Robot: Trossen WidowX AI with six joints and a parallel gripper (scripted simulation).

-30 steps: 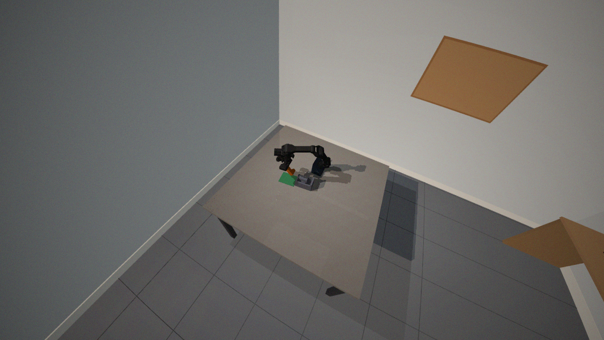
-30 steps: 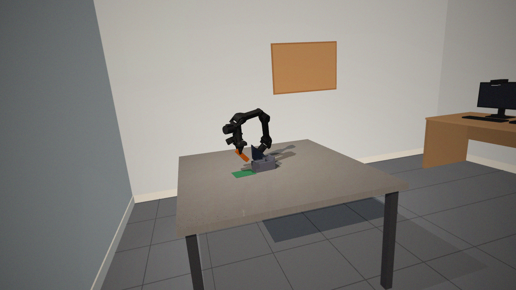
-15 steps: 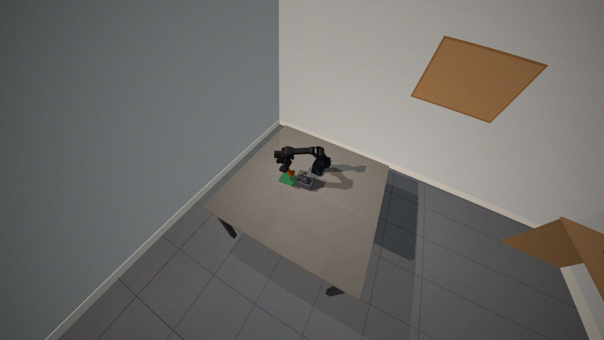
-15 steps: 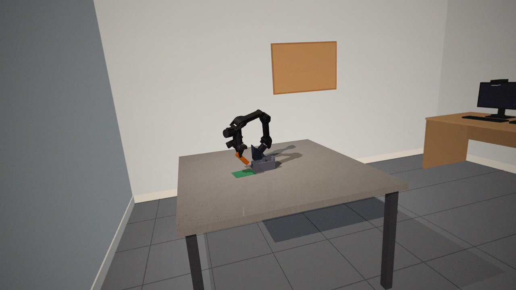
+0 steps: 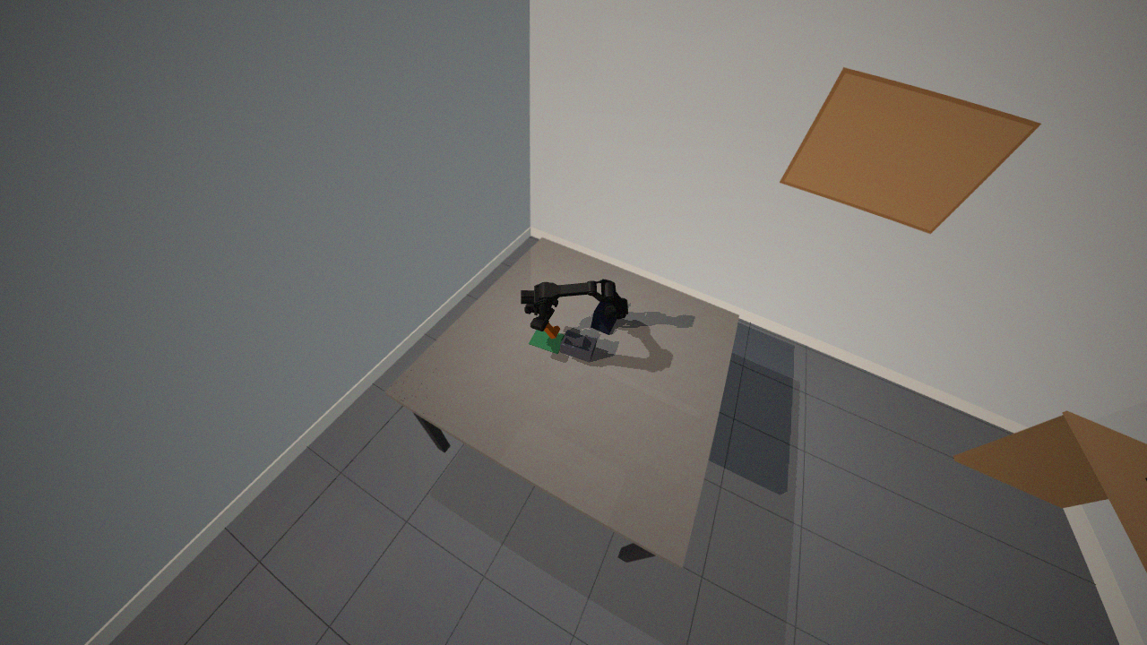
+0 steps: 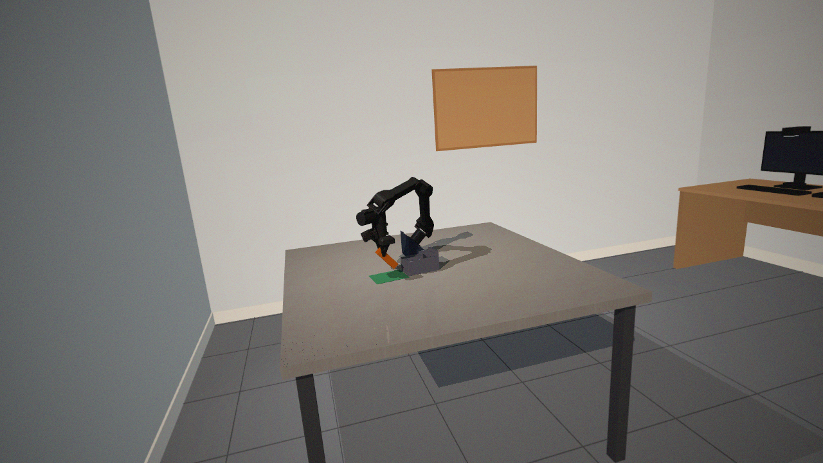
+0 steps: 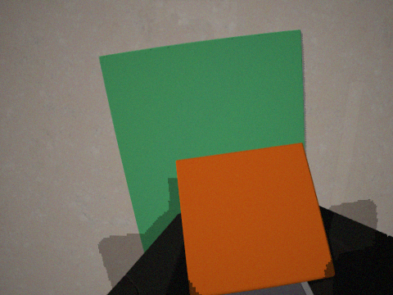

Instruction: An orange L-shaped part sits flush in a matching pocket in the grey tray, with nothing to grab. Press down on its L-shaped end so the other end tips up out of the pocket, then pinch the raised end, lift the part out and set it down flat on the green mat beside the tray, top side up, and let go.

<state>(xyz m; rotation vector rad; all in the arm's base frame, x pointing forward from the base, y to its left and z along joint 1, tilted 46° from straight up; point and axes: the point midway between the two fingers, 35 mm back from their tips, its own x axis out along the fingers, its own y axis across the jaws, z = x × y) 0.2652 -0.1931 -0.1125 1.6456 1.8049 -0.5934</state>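
The green mat lies 2 cm to the left of my gripper tip and 12 cm below it. Also, from my gripper tip: orange L-shaped part (2 cm behind, 3 cm to the left, 3 cm below).
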